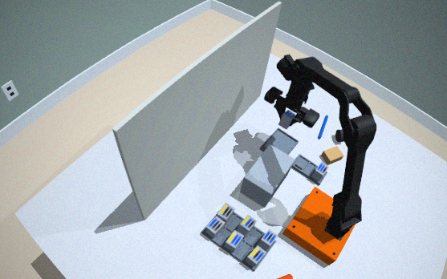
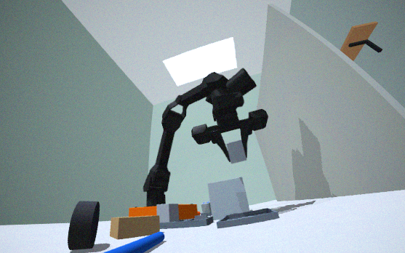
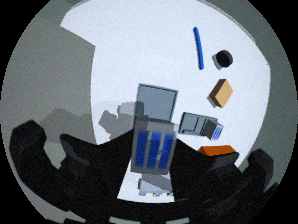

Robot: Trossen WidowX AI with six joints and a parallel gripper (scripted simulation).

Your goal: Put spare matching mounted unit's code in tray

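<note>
Now: gripper tip 10 mm past the grey tray and 120 mm above it. Round my gripper tip: grey block 50 mm behind, 180 mm to the left, 70 mm below; tan block 200 mm behind, 80 mm to the right, 110 mm below; blue rod 110 mm behind, 200 mm to the right, 120 mm below.
</note>
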